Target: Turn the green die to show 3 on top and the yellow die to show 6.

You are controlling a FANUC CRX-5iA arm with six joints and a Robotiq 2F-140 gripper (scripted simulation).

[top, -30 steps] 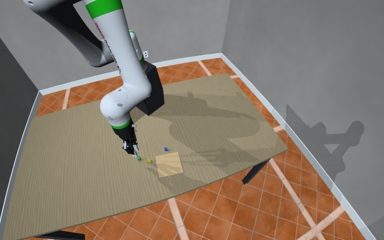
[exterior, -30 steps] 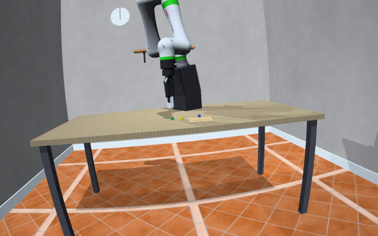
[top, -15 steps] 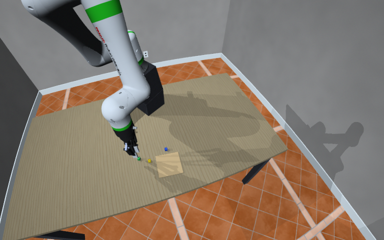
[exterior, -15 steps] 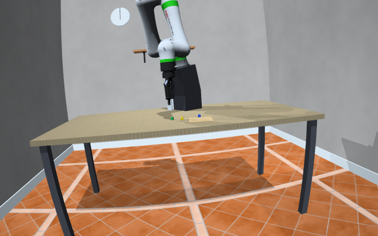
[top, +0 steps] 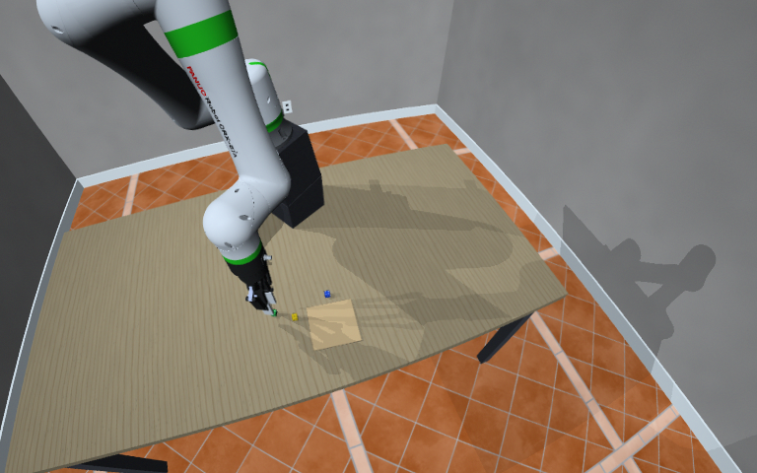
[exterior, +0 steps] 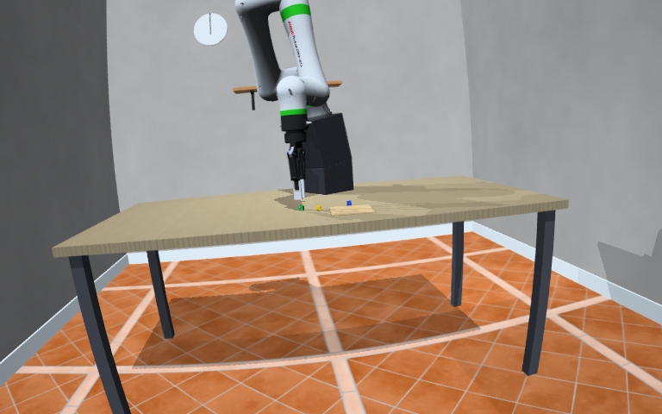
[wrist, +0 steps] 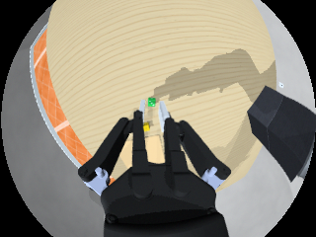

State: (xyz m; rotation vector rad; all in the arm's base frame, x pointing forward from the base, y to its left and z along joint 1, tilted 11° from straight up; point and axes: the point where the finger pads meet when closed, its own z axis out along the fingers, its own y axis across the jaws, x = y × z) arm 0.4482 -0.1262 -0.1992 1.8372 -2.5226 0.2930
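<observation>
The green die lies 7 cm below my hand. Round my hand: tan mat: 8 cm ahead, 17 cm to the left, 7 cm below; then blue die: 2 cm behind, 17 cm to the left, 7 cm below; then yellow die: 3 cm ahead, 6 cm to the left, 7 cm below.
</observation>
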